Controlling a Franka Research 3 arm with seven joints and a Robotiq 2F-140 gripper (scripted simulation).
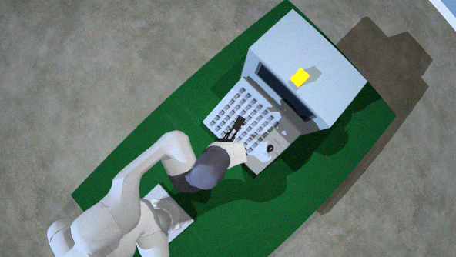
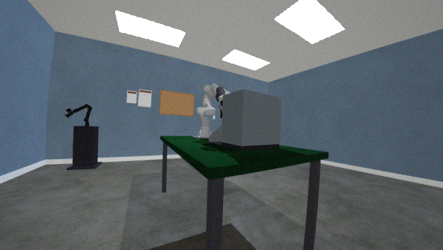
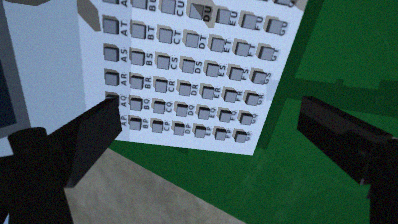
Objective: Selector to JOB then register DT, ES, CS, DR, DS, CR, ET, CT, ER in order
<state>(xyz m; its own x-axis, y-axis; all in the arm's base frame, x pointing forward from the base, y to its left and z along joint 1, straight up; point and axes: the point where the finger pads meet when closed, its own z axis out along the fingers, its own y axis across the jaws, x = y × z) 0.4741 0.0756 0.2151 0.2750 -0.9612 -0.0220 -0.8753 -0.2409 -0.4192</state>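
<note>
Right now the key is 13 cm below my hand, 5 cm ahead of it and 4 cm to the left of it. The rest, counted from my hand: round selector knob 16 cm to the right, 11 cm below, 10 cm ahead; sloping keyboard 16 cm below, 11 cm ahead, 4 cm to the right.
</note>
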